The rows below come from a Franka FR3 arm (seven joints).
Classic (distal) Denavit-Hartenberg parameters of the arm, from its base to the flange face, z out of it. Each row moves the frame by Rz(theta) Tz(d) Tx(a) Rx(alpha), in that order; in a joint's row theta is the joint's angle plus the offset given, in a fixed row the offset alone. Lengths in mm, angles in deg.
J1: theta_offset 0  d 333  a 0  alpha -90
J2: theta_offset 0  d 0  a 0  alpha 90
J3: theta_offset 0  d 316  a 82.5  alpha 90
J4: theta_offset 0  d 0  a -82.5  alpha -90
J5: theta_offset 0  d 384  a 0  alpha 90
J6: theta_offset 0  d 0  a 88  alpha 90
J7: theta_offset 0  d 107  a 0  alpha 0
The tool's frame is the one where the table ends.
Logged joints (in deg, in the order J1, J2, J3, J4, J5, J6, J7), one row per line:
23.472, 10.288, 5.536, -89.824, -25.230, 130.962, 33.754
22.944, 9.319, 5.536, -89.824, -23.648, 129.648, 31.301
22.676, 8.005, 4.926, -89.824, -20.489, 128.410, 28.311
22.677, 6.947, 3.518, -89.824, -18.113, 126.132, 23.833
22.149, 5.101, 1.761, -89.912, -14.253, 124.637, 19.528
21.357, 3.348, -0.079, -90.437, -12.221, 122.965, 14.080
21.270, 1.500, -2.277, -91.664, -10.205, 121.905, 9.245
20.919, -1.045, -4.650, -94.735, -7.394, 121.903, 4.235
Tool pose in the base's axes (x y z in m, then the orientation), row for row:
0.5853, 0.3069, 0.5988, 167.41, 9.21, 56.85
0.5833, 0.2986, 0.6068, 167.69, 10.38, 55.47
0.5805, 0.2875, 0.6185, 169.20, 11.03, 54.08
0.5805, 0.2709, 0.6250, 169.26, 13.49, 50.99
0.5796, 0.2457, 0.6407, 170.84, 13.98, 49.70
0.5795, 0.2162, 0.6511, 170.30, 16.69, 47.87
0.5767, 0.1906, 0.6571, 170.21, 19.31, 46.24
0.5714, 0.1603, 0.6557, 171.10, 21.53, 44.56
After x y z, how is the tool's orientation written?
As a rotation vector, in degrees.
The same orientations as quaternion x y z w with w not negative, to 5 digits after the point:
0.94529, 0.05201, 0.32101, 0.02584
0.94743, 0.05865, 0.31340, 0.02678
0.95055, 0.06197, 0.30382, 0.01767
0.95445, 0.07607, 0.28753, 0.02367
0.95716, 0.07833, 0.27845, 0.01334
0.95824, 0.09391, 0.26935, 0.02020
0.95905, 0.10880, 0.26054, 0.02240
0.96049, 0.12086, 0.25014, 0.01646

